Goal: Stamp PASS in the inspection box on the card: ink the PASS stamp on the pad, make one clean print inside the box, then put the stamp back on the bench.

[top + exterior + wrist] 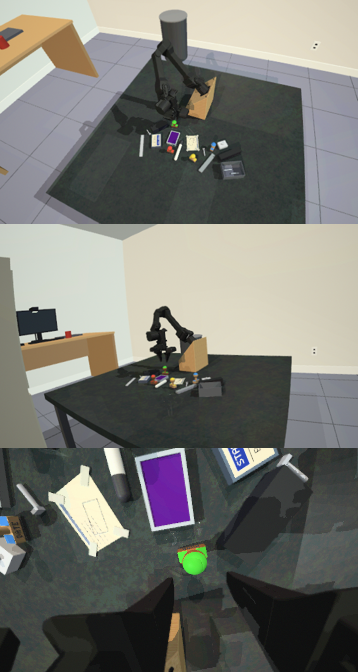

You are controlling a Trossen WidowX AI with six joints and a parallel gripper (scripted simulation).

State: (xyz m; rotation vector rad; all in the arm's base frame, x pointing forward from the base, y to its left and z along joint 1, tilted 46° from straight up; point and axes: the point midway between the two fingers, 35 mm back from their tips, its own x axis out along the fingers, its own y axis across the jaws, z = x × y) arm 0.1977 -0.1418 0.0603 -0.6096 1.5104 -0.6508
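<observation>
The green-knobbed PASS stamp is 8 cm below my gripper tip. Round my gripper tip: purple ink pad 9 cm below, 8 cm ahead, 2 cm to the left; then dark block 9 cm to the right, 8 cm below, 4 cm ahead; then white marker 13 cm ahead, 9 cm below, 8 cm to the left.
</observation>
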